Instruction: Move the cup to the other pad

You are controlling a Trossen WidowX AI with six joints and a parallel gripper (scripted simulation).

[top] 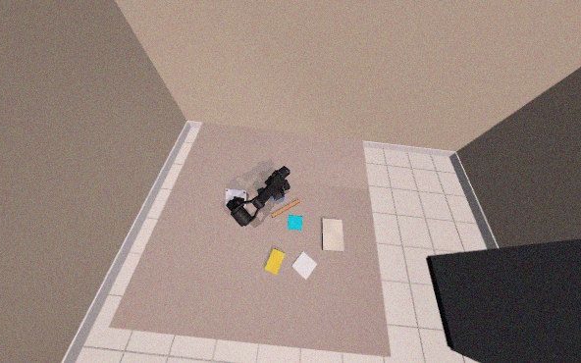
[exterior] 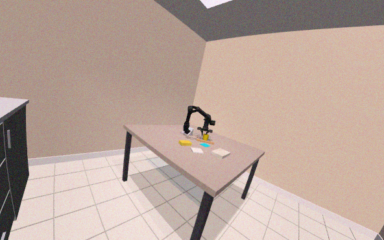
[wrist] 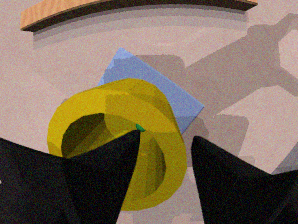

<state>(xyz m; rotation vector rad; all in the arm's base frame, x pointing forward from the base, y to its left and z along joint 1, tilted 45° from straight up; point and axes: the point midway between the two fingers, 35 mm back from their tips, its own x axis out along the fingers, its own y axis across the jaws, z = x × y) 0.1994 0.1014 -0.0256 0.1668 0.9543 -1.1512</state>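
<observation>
The cyan pad is 16 cm ahead of my gripper tip, 14 cm to the right of it and 5 cm below it. Round my gripper tip: yellow block: 37 cm to the right, 8 cm ahead, 2 cm below; curved wooden strip: 9 cm ahead, 6 cm to the right, 4 cm below; yellow cup: 2 cm ahead, 1 cm to the left.
</observation>
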